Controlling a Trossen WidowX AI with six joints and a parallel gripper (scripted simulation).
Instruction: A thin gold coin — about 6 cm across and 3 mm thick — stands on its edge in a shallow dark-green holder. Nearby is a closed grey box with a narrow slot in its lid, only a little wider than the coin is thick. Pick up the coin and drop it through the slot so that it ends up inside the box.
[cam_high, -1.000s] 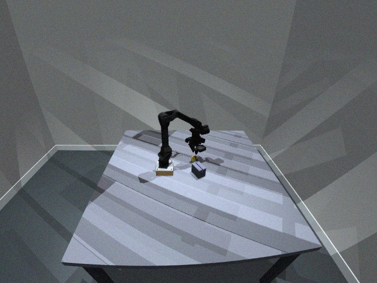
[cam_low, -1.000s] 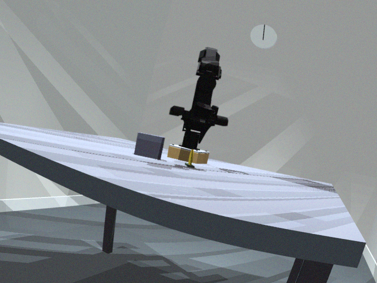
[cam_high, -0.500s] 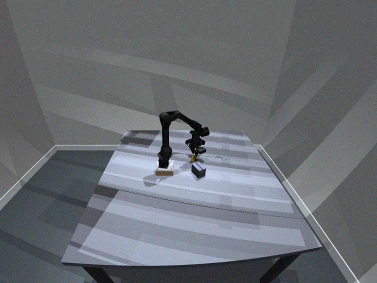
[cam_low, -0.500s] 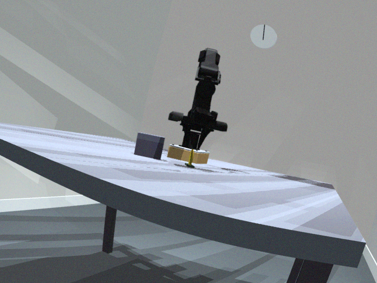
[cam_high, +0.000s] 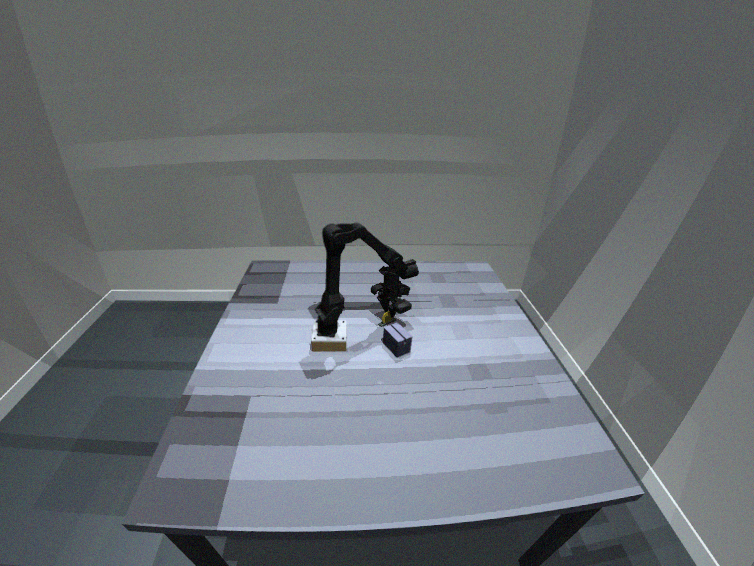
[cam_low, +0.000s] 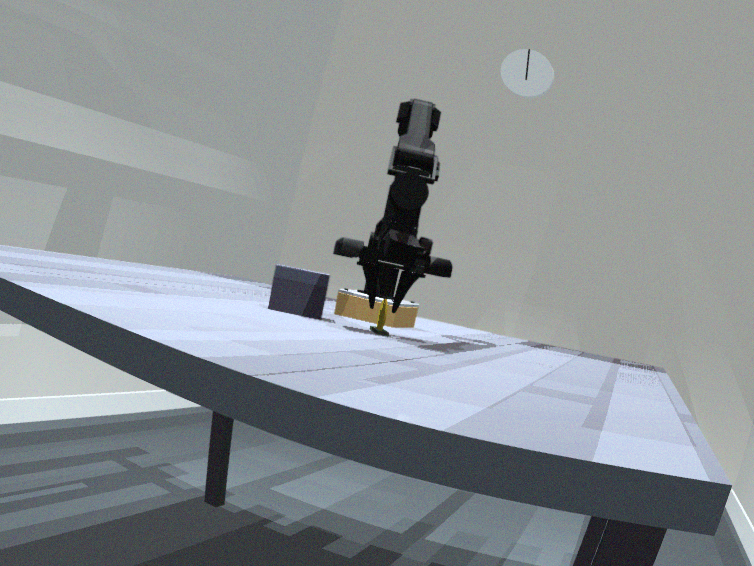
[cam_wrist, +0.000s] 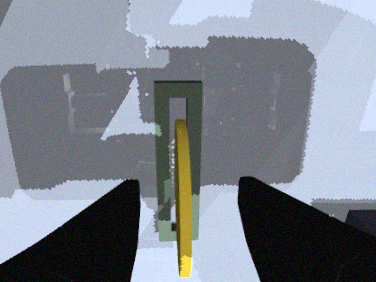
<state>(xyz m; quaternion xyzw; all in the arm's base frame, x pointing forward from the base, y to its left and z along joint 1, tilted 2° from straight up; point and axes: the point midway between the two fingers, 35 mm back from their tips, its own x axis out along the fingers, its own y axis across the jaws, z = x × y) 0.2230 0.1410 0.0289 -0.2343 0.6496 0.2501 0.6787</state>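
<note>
Right now the gold coin is 10 mm behind my gripper tip and 10 mm below it.
</note>
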